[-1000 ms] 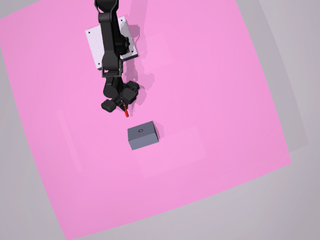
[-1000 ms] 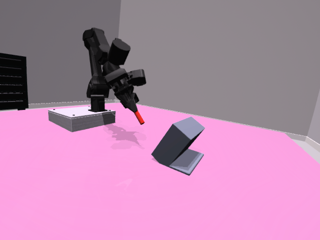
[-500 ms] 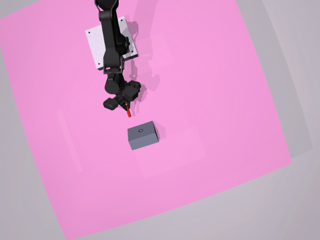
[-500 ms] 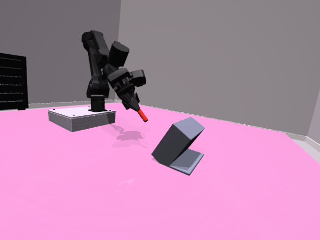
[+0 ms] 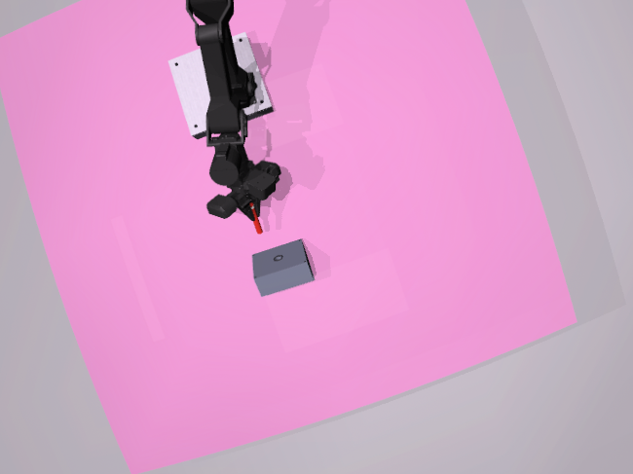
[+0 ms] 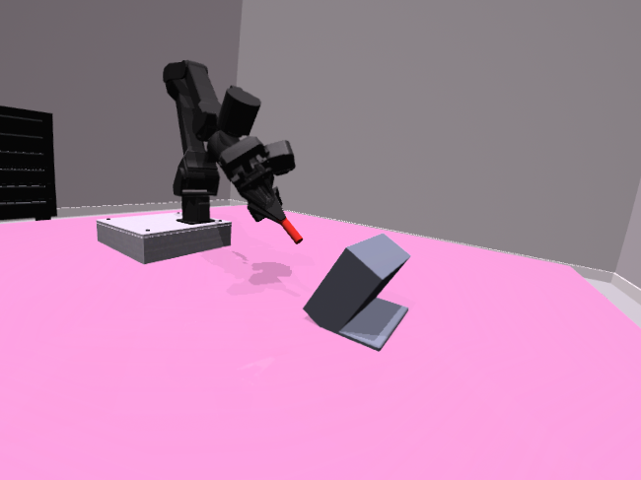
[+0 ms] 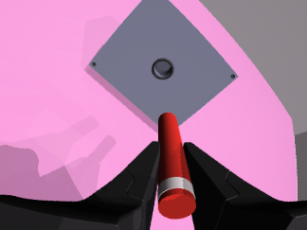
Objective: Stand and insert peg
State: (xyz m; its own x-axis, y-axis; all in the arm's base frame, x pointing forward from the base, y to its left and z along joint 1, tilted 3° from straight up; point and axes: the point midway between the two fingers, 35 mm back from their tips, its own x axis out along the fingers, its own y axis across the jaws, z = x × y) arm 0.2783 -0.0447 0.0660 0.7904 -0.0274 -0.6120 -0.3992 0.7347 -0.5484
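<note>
Right now my gripper tip is 13 cm short of the sloped panel, 6 cm above it and 2 cm to the right of it. From my gripper tip the other things lie so: grey foot (15 cm ahead, 11 cm below, 2 cm to the left); then red peg (1 cm behind, 1 cm above).
</note>
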